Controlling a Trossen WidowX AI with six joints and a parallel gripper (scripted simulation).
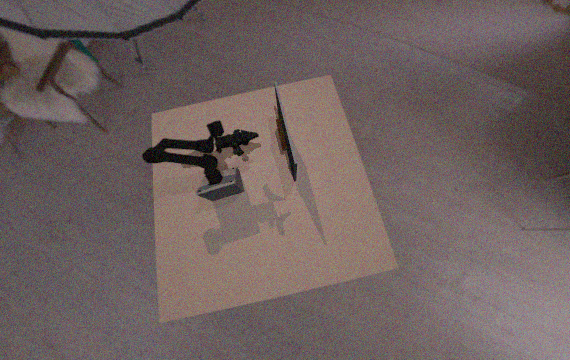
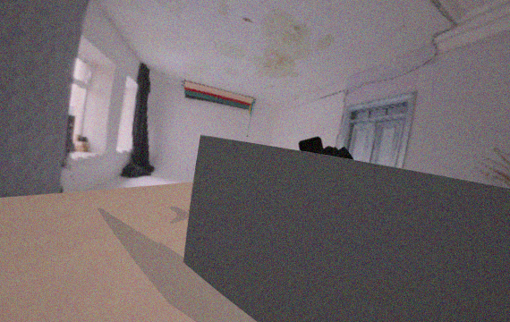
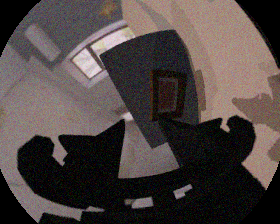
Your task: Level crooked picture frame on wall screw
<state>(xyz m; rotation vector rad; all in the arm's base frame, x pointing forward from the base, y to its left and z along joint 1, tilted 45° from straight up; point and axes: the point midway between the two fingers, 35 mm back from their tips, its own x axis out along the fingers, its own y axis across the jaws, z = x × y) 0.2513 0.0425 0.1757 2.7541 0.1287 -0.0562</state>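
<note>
Now: gripper tip 130 mm short of the picture frame, 110 mm above it and 30 mm to the right of it. The rest, counted from my gripper tip: wall panel 140 mm ahead, 110 mm below, 30 mm to the left.
</note>
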